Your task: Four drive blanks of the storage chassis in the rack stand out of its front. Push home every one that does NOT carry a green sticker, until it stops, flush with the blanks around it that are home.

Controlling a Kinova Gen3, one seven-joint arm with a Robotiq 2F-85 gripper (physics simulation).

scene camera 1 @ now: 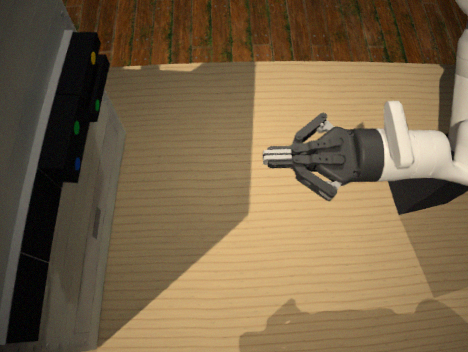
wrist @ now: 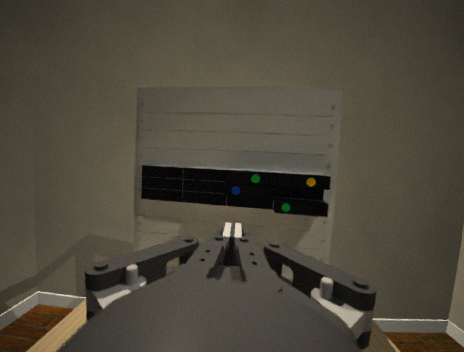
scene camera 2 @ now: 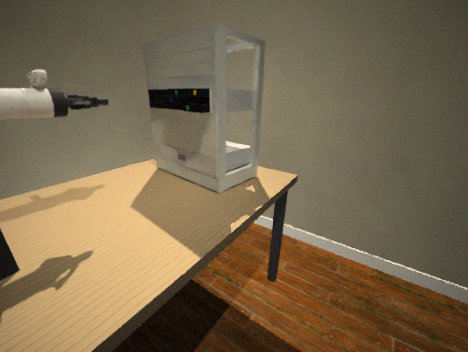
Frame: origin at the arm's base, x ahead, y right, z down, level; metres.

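Seen in the pictures: gripper, fingertip midpoint: (scene camera 1: 262, 157) (wrist: 233, 233) (scene camera 2: 108, 101).
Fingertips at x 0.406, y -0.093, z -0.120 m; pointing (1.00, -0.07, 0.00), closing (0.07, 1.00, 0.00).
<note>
Offsets run from my fingertips to a thing's top centre. Level surfaces: height alone.
The storage chassis (scene camera 1: 31, 295) (scene camera 2: 157, 100) (wrist: 162, 185) is a black band of drive blanks. Blanks with a yellow sticker {dx +0.252, dy +0.134, dz -0.042 m} (scene camera 1: 93, 58) (scene camera 2: 195, 92) (wrist: 311, 182) and a green sticker {dx +0.255, dy +0.020, dz -0.042 m} (scene camera 1: 77, 127) (scene camera 2: 176, 93) (wrist: 255, 178) stand out in the top row. A blank with a blue sticker (scene camera 1: 78, 164) (scene camera 2: 170, 100) (wrist: 235, 190) stands out in the middle row. Another with a green sticker {dx +0.312, dy +0.120, dz +0.011 m} (scene camera 1: 97, 105) (scene camera 2: 187, 108) (wrist: 286, 207) stands out at the lower right. My gripper (scene camera 1: 265, 155) (scene camera 2: 106, 102) (wrist: 233, 233) is shut and empty, well in front of the rack, touching no blank.
The light grey rack (scene camera 2: 220, 140) (wrist: 230, 100) has panels above and below the chassis and stands on the wooden table {dz +0.380 m} (scene camera 1: 200, 250) (scene camera 2: 150, 240). A dark block (scene camera 1: 420, 196) (scene camera 2: 6, 257) is beneath the arm. A wall (scene camera 2: 360, 100) (wrist: 400, 150) is behind the rack.
</note>
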